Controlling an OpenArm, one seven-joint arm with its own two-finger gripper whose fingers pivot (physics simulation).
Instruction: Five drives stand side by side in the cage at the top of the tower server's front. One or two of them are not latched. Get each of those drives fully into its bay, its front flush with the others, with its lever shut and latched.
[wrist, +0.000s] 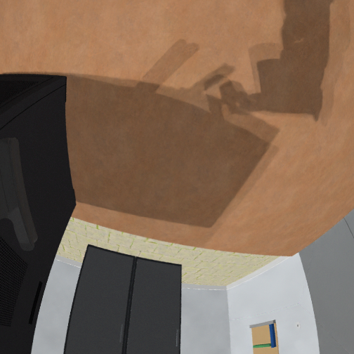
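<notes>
The black tower server (50, 160) fills the left edge of the wrist view, with a top corner, a dark flat face and a fine mesh patch low down. The cage, the five drives and their levers do not show, so which are latched cannot be told. Part of my gripper (26, 235) shows at the left edge as a dark grey finger in front of the black server. The other finger is not clearly visible. The gripper's shadow on the table shows spread fingers; it is open, with no drive seen in it.
The brown table top (310, 165) carries broad shadows of the server and arm. Beyond its edge are a yellowish patterned floor, two tall dark cabinets (102, 300) (155, 305), pale walls and a tan board (261, 335) with blue and green items. A grey surface (332, 280) stands at the right.
</notes>
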